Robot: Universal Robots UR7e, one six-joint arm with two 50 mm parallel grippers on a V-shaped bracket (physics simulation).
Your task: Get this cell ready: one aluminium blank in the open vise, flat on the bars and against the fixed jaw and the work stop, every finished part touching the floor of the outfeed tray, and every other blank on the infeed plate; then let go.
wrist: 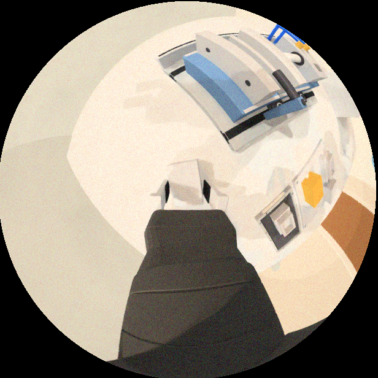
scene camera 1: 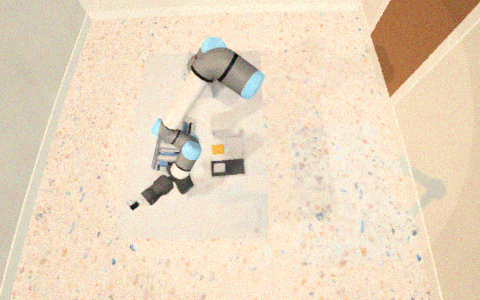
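A light grey aluminium blank [wrist: 184, 176] stands at and between the fingertips in the wrist view. My gripper [scene camera 1: 133, 204] [wrist: 187, 192] is open around it, low over the table's near left part; contact with the fingers cannot be told. The vise [scene camera 1: 156, 152] [wrist: 240, 120], blue and grey, is beyond the gripper; its jaws are partly hidden, and I cannot tell a blank in it. A dark-floored tray [scene camera 1: 234, 167] [wrist: 274, 239] holds a light stepped part [scene camera 1: 219, 167] [wrist: 284, 222]. A pale plate [scene camera 1: 235, 146] beside it bears an orange block [scene camera 1: 218, 149] [wrist: 313, 190].
Blue hoses [wrist: 280, 33] rise behind the vise. A dark handle [wrist: 285, 84] sticks up at the vise's side. The arm hangs over part of the vise in the scene view. A brown door [scene camera 1: 425, 40] [wrist: 350, 225] is off to the right.
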